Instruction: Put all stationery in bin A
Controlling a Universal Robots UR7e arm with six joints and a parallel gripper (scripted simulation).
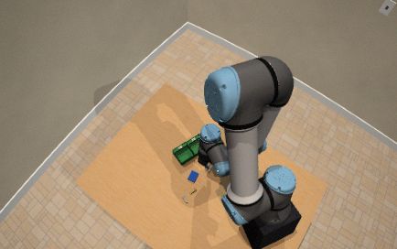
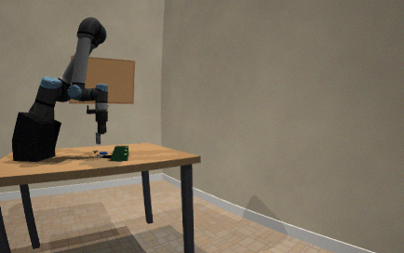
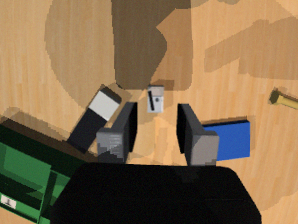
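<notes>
Now: the green bin 130 mm ahead of my hand, 70 mm below it and 50 mm to the right of it. Round my hand: blue pad: 90 mm below, 80 mm to the left, 30 mm ahead; black block: 80 mm below, 50 mm to the right, 30 mm ahead; brass screw: 130 mm to the left, 80 mm below, 30 mm behind.
</notes>
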